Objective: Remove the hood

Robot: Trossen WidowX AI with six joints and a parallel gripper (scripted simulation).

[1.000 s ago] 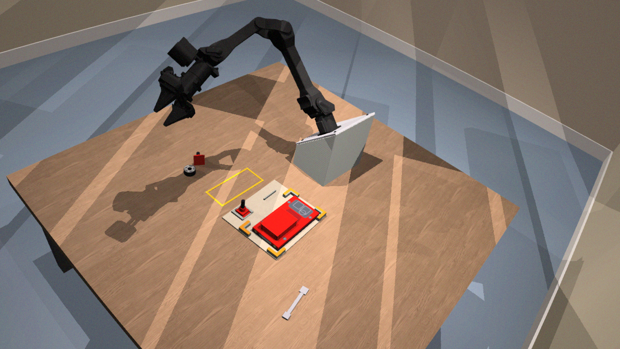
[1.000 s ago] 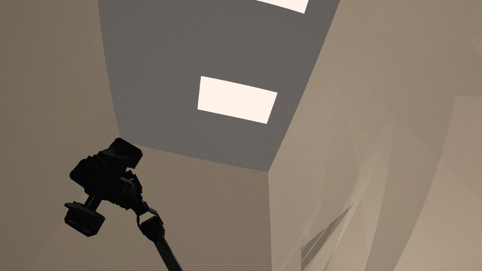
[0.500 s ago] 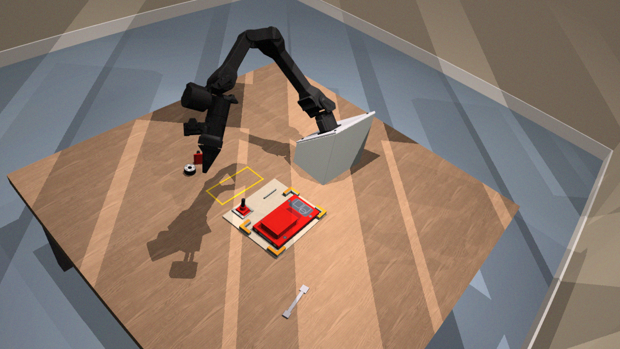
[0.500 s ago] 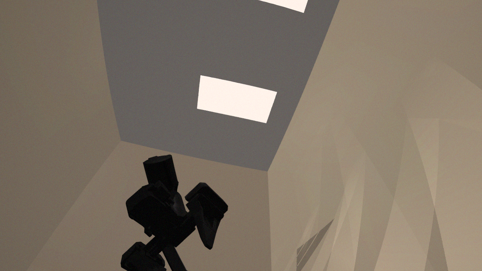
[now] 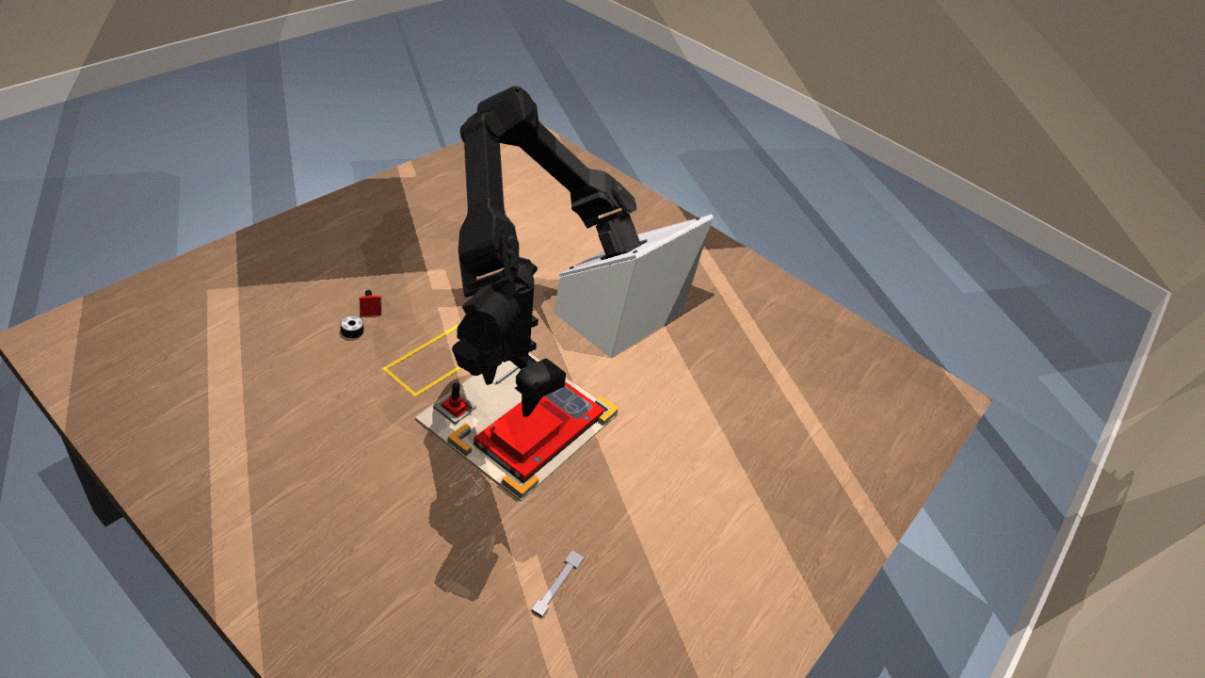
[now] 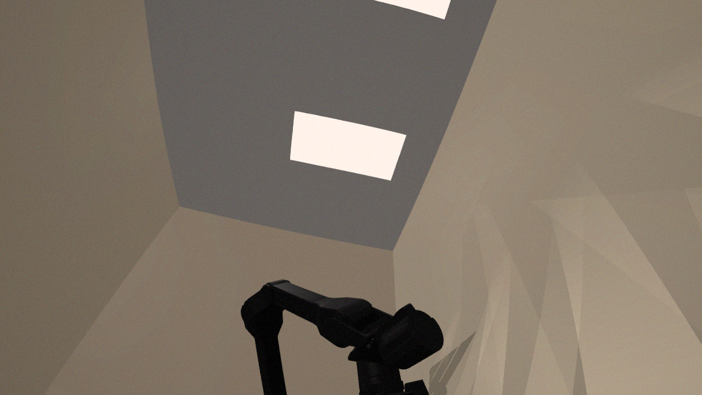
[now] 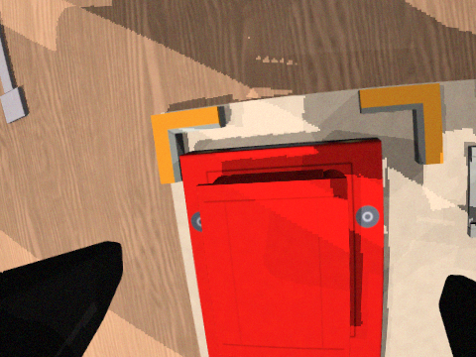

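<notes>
The red hood is 8 cm below my gripper tip, 4 cm behind it and 2 cm to the left of it. Also, from my gripper tip: wheel (37 cm to the right, 12 cm below, 1 cm behind); grey bar (22 cm to the left, 12 cm below, 12 cm ahead); red-and-black post (11 cm to the right, 9 cm below, 1 cm behind).
</notes>
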